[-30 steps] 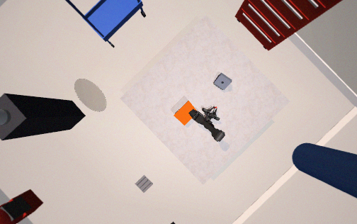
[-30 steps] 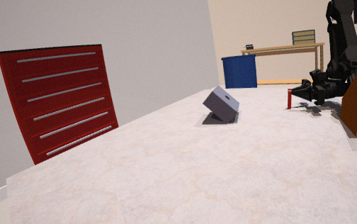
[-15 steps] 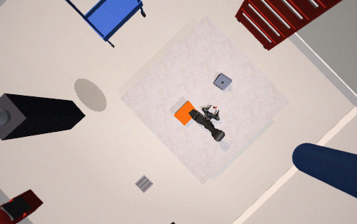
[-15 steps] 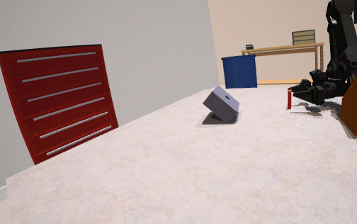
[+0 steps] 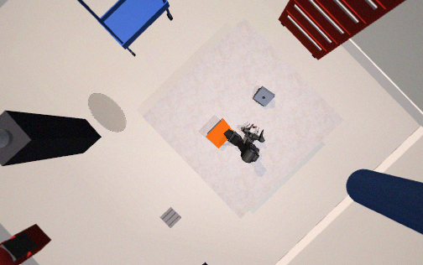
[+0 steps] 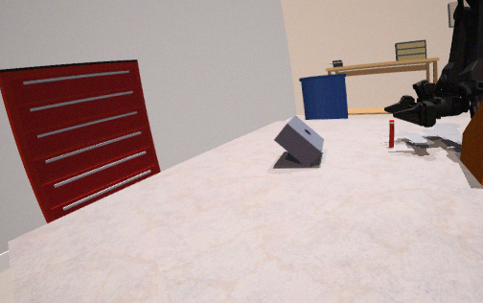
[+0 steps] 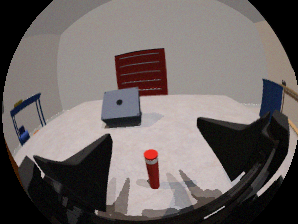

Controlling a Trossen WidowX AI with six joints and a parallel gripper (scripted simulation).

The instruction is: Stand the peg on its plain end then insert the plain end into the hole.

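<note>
The red peg is 1 cm behind my gripper tip and 5 cm below it. From my gripper tip the other things lie so: grey sloped panel (22 cm ahead, 15 cm to the left, 5 cm below).
</note>
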